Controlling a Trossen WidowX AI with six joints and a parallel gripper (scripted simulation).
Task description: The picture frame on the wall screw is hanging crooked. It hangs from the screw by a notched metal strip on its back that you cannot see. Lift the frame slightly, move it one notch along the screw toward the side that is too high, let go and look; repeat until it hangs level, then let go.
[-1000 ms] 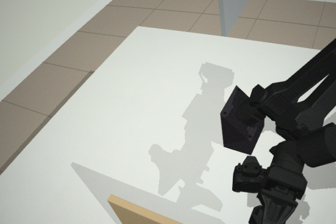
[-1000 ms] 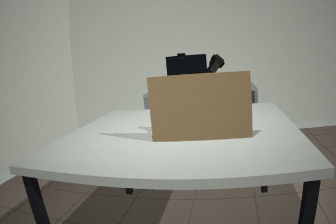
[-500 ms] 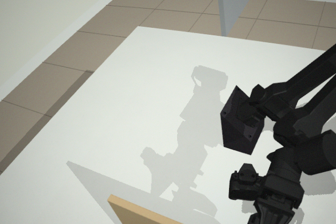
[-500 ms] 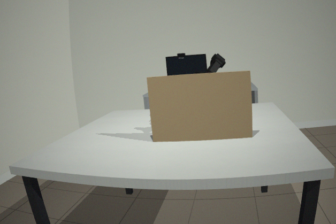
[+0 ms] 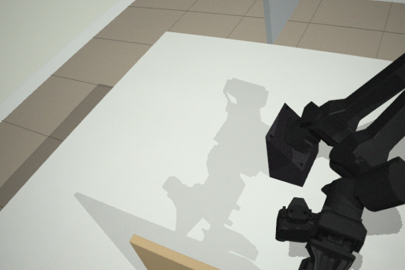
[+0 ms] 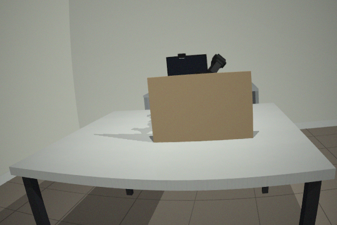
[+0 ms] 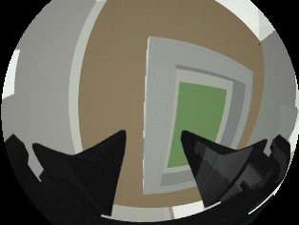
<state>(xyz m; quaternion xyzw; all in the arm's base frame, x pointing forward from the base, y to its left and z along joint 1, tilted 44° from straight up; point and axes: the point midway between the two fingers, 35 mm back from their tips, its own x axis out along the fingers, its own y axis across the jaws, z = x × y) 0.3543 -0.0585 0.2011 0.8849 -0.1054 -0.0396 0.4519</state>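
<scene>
Right now my gripper tip is 5 cm above the picture frame and 1 cm short of it. Round my gripper tip: tan wall board: 6 cm below, 2 cm ahead, 1 cm to the left.
</scene>
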